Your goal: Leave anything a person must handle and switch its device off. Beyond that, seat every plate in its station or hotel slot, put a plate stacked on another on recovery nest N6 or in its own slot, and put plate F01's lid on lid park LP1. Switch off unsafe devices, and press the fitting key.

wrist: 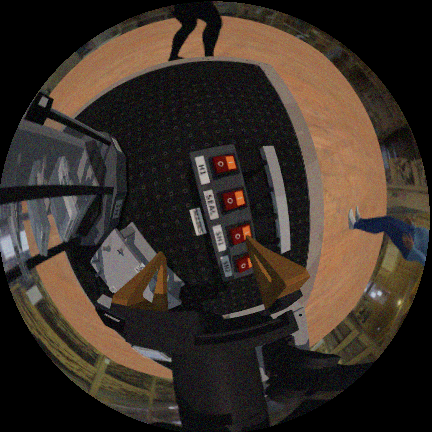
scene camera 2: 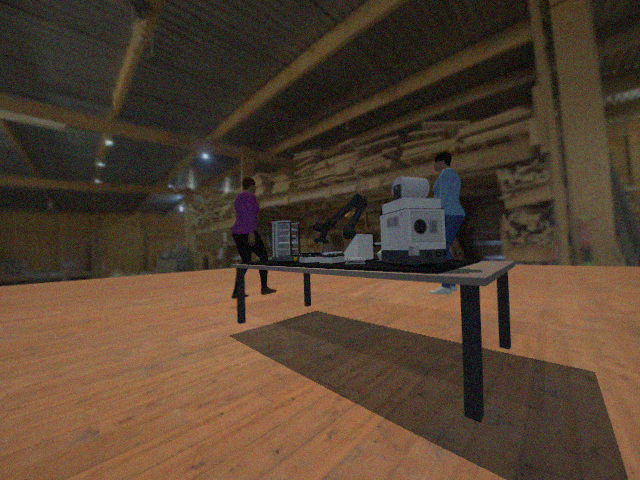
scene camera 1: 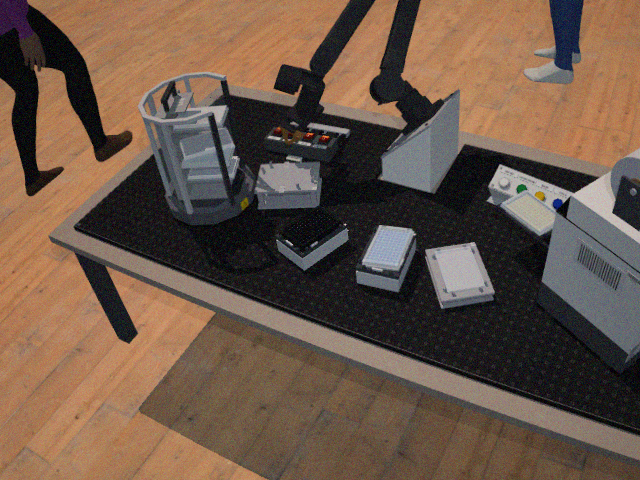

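Where they show: gripper, fingertip midpoint: (wrist: 202,247) (scene camera 2: 319,249) (scene camera 1: 295,134); arm's base, origin of the base link: (wrist: 278,355) (scene camera 2: 359,241) (scene camera 1: 424,119).
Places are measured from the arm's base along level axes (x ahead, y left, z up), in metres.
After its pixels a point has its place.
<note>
My gripper (scene camera 1: 292,135) {x 0.128, y -0.337, z -0.059 m} (wrist: 202,247) {x 0.128, y -0.337, z -0.059 m} is open and empty above the switch box (scene camera 1: 305,148) {x 0.116, y -0.319, z -0.111 m} (wrist: 227,181) {x 0.083, y -0.407, z -0.105 m}. Its right finger overlaps the SH1 rocker (wrist: 239,235) {x 0.077, y -0.332, z -0.093 m} and SH2 rocker (wrist: 243,265) {x 0.075, y -0.282, z -0.092 m} in the wrist view; contact cannot be told. The H1 rocker (wrist: 223,164) {x 0.087, y -0.430, z -0.094 m} and SEAL rocker (wrist: 232,200) {x 0.082, y -0.381, z -0.094 m} show beyond. A grey nest block (scene camera 1: 289,181) {x 0.292, y -0.254, z -0.085 m} (wrist: 119,256) {x 0.266, y -0.324, z -0.085 m} is partly behind the left finger. The hotel (scene camera 1: 219,160) {x 0.420, y -0.356, z 0.042 m} holds several plates (scene camera 1: 205,147). A pale blue plate (scene camera 1: 388,246) {x 0.409, y 0.095, z -0.073 m} sits on a station. A cream plate (scene camera 1: 530,212) {x 0.220, y 0.362, z -0.021 m} overlaps the key panel (scene camera 1: 497,192) {x 0.083, y 0.242, z -0.106 m}.
A black-topped block (scene camera 1: 312,232) {x 0.439, y -0.089, z -0.078 m} and a flat white-topped unit (scene camera 1: 459,268) {x 0.370, y 0.253, z -0.110 m} stand at the front. A large white machine (scene camera 1: 589,279) {x 0.420, y 0.539, z 0.033 m} (scene camera 2: 410,232) {x 0.468, y 0.666, z 0.016 m} is at the right. A person in purple (scene camera 1: 12,18) (scene camera 2: 246,212) and one in blue (scene camera 2: 450,191) (wrist: 382,225) stand beyond the table.
</note>
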